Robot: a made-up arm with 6 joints. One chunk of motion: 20 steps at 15 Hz.
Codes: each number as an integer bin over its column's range. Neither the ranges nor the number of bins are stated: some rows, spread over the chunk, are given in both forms.
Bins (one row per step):
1: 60 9 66 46 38 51
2: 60 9 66 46 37 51
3: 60 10 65 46 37 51
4: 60 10 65 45 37 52
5: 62 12 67 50 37 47
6: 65 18 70 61 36 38
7: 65 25 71 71 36 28
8: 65 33 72 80 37 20
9: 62 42 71 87 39 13
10: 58 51 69 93 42 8
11: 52 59 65 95 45 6
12: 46 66 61 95 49 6
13: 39 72 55 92 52 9
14: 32 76 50 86 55 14
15: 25 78 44 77 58 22
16: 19 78 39 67 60 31
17: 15 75 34 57 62 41
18: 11 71 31 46 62 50
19: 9 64 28 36 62 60
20: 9 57 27 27 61 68
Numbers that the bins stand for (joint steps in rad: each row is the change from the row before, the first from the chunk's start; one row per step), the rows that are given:
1: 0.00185 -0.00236 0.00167 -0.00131 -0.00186 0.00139
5: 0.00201 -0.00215 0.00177 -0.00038 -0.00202 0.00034
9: 0.00201 -0.00003 0.00217 0.00821 -0.00170 -0.00859
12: 0.00072 0.00167 0.00116 0.01007 -0.00008 -0.01042
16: -0.00146 0.00252 -0.00106 0.00357 0.00170 -0.00386
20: -0.00227 0.00103 -0.00227 -0.00573 0.00186 0.00586
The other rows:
2: 0.00185 -0.00236 0.00167 -0.00131 -0.00202 0.00139
3: 0.00185 -0.00229 0.00157 -0.00131 -0.00202 0.00139
4: 0.00185 -0.00229 0.00157 -0.00155 -0.00202 0.00166
6: 0.00225 -0.00173 0.00207 0.00217 -0.00218 -0.00202
7: 0.00225 -0.00123 0.00217 0.00449 -0.00218 -0.00465
8: 0.00225 -0.00067 0.00227 0.00659 -0.00202 -0.00675
10: 0.00169 0.00061 0.00197 0.00961 -0.00121 -0.00990
11: 0.00120 0.00117 0.00157 0.01007 -0.00073 -0.01042
13: 0.00015 0.00209 0.00056 0.00937 0.00040 -0.00964
14: -0.00041 0.00237 0.00005 0.00798 0.00089 -0.00832
15: -0.00098 0.00252 -0.00056 0.00589 0.00137 -0.00622
17: -0.00179 0.00230 -0.00157 0.00124 0.00202 -0.00123
18: -0.00211 0.00202 -0.00187 -0.00131 0.00202 0.00113
19: -0.00227 0.00153 -0.00217 -0.00364 0.00202 0.00376

